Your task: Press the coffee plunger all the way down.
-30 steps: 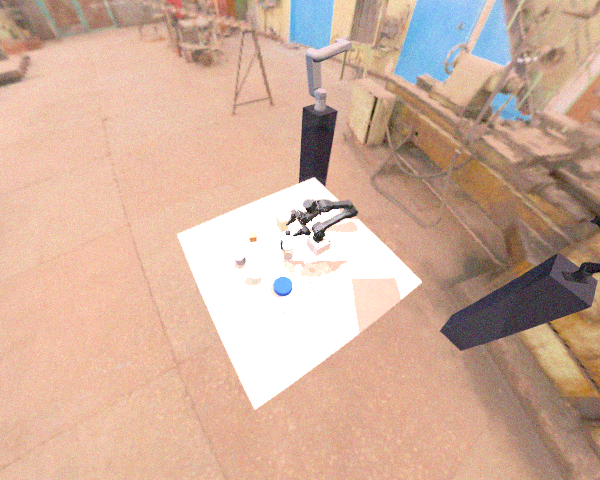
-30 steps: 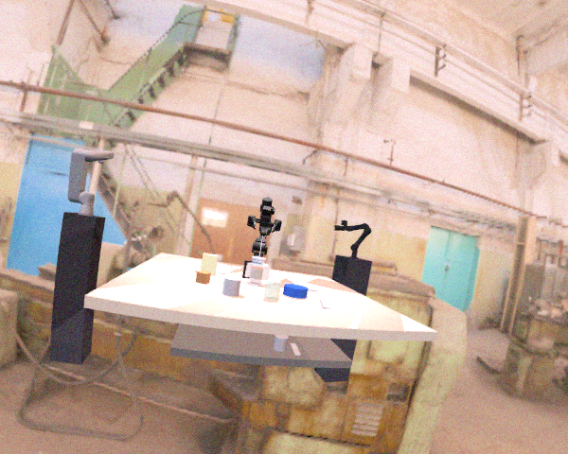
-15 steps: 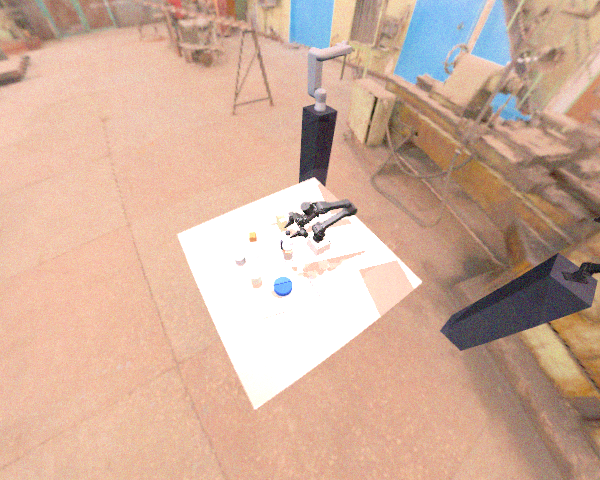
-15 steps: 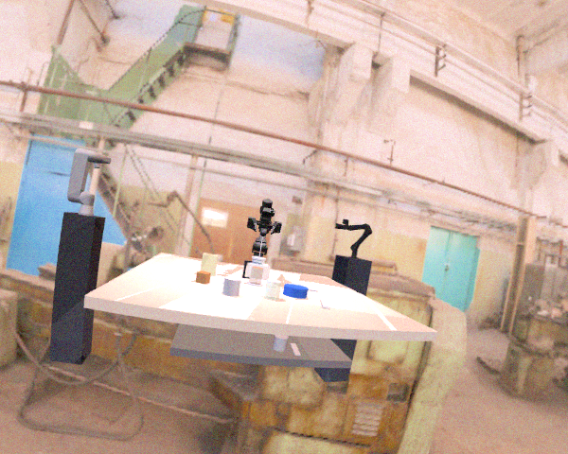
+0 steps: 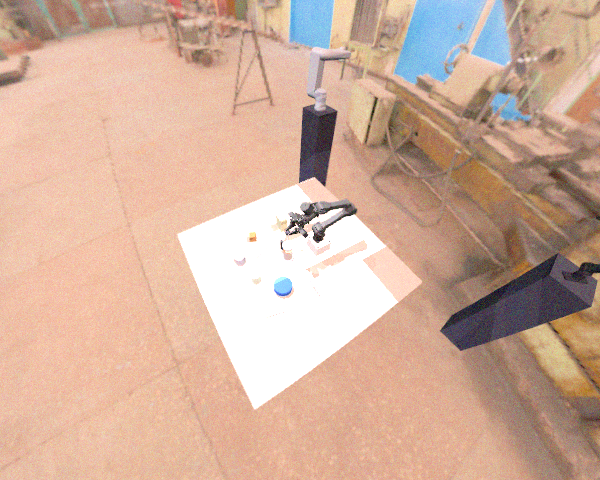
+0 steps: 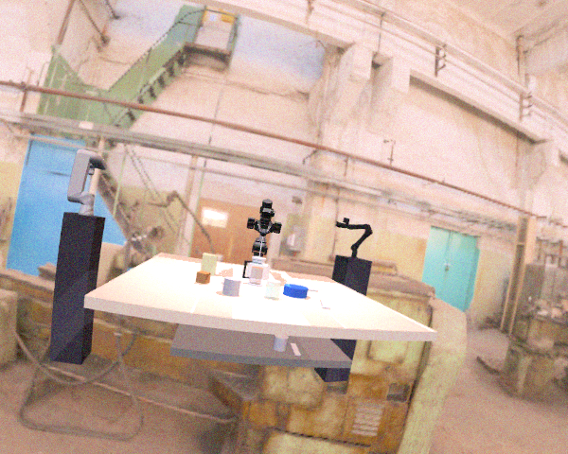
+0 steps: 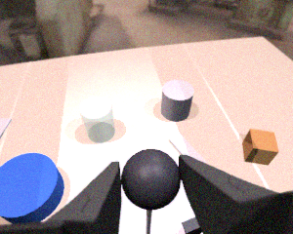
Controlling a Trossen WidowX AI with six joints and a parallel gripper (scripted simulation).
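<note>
Right now the coffee press is 1 cm behind my gripper tip, 2 cm to the right of it and 14 cm below it. Round my gripper tip: orange cube 11 cm ahead, 28 cm to the right, 25 cm below; pale block 13 cm behind, 25 cm to the right, 22 cm below; blue disc 16 cm ahead, 17 cm to the left, 26 cm below.
</note>
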